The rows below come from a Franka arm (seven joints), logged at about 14 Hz.
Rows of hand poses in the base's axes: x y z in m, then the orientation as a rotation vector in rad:
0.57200 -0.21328 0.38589 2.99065 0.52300 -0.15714
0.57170 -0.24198 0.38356 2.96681 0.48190 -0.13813
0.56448 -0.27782 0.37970 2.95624 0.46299 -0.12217
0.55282 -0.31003 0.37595 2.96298 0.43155 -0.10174
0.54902 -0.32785 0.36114 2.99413 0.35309 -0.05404
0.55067 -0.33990 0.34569 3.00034 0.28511 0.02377
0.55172 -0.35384 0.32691 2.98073 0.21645 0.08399
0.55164 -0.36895 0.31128 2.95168 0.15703 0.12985
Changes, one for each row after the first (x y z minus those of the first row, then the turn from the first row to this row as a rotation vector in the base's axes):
-0.00030 -0.02870 -0.00233 -0.02974 -0.01815 -0.02187
-0.00752 -0.06454 -0.00619 -0.04231 -0.03127 -0.03189
-0.01918 -0.09675 -0.00994 -0.03969 -0.04572 -0.05259
-0.02298 -0.11457 -0.02475 -0.01749 -0.07704 -0.10628
-0.02133 -0.12662 -0.04020 -0.01210 -0.13059 -0.14874
-0.02028 -0.14056 -0.05898 -0.03119 -0.17692 -0.18962
-0.02036 -0.15567 -0.07461 -0.05842 -0.21536 -0.22460

